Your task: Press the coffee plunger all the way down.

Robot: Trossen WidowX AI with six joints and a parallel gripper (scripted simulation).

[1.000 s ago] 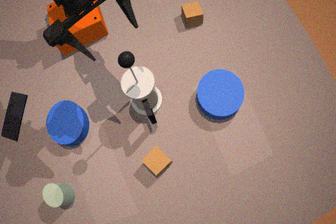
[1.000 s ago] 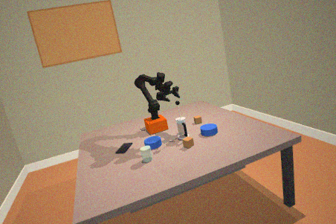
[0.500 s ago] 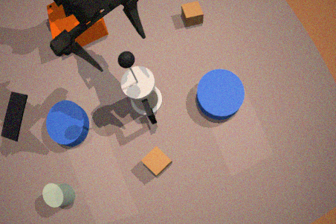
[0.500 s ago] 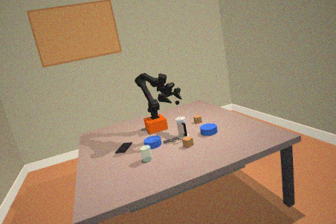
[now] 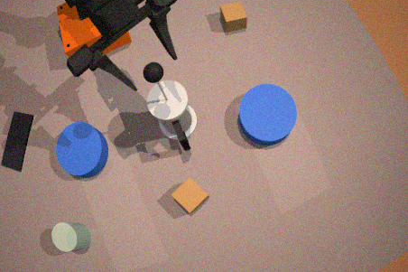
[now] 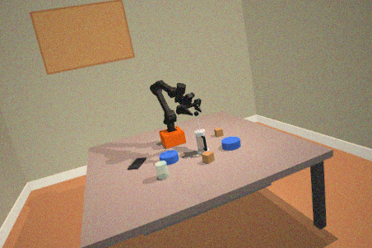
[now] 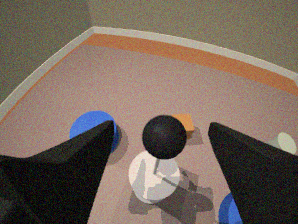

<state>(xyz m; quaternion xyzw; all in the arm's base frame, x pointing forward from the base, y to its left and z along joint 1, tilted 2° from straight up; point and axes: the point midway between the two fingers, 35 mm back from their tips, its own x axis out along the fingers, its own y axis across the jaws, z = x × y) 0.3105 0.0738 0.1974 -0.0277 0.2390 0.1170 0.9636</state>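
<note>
Now: the coffee press 130 mm below my gripper tip and 10 mm ahead of it.
</note>
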